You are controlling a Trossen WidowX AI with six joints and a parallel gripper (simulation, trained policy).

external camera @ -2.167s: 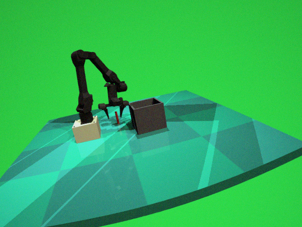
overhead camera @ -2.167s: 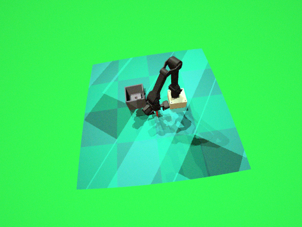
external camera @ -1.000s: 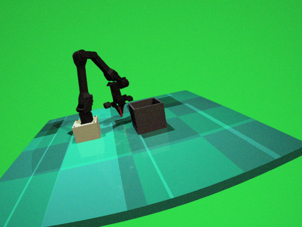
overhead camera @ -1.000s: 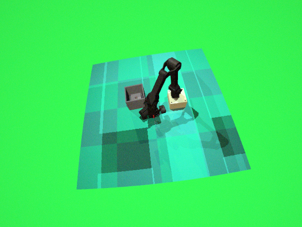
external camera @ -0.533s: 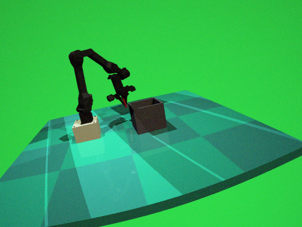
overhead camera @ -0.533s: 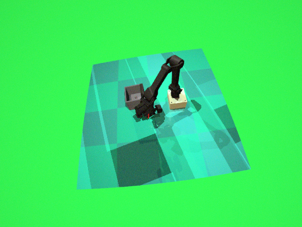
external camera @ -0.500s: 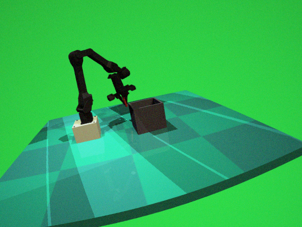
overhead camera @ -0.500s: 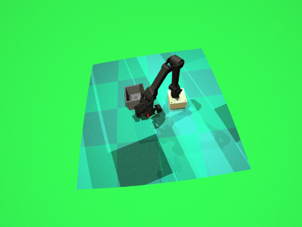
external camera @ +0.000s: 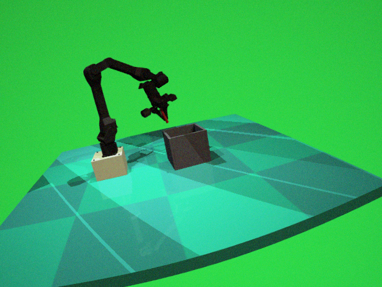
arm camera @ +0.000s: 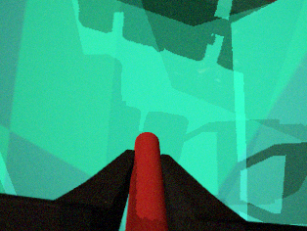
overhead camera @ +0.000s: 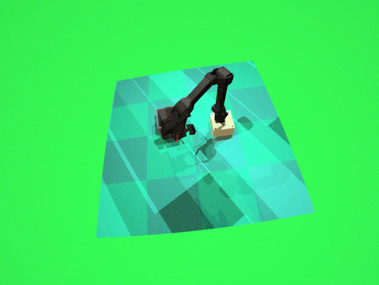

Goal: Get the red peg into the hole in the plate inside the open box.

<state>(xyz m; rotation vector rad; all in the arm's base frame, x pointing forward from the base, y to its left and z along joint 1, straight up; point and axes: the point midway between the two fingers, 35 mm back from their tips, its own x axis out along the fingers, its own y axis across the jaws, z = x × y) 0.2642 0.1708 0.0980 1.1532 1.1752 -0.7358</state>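
Right now the pale plate is 190 mm to the right of my gripper tip, 110 mm below it and 60 mm ahead of it. The rest, counted from my gripper tip: red peg (20 mm above, 10 mm behind).
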